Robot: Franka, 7 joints.
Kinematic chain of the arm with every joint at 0, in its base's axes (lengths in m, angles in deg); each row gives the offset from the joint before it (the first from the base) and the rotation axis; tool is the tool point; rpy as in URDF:
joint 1: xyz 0 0 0.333 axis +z
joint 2: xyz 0 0 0 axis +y
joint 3: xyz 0 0 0.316 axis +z
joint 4: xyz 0.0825 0 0 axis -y
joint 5: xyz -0.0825 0 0.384 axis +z
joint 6: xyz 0 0 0 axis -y
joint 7: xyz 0.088 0 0 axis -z
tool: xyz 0 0 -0.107 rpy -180 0 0
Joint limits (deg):
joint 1: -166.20..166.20
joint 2: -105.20..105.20
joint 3: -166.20..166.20
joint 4: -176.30..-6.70
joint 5: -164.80..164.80
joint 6: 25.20..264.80
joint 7: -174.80..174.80
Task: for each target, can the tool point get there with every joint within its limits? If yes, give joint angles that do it. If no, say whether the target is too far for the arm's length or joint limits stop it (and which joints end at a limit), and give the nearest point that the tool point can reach.
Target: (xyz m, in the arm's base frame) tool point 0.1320 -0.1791 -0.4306
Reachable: no: joint limits stop it (at a limit: joint 2) | nearest point 0.1364 -0.1850 -0.3581 | short by 0.073 m
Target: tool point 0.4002 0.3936 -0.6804
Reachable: no: too far | nearest point 0.3196 0.3144 -0.3345 | short by 0.364 m
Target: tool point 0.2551 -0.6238 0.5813
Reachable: yes | joints -45.81 13.87 -21.32 -90.84 -90.01 125.65 26.15
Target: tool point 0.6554 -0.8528 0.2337
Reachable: no: too far | nearest point 0.5206 -0.6773 0.2541 | short by 0.222 m
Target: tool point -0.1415 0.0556 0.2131
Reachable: yes | joints 104.78 15.22 26.78 -163.53 24.55 62.86 -134.66
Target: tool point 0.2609 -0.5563 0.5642
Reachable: yes | joints 51.51 -42.04 -87.98 -84.63 -37.51 87.58 -40.00
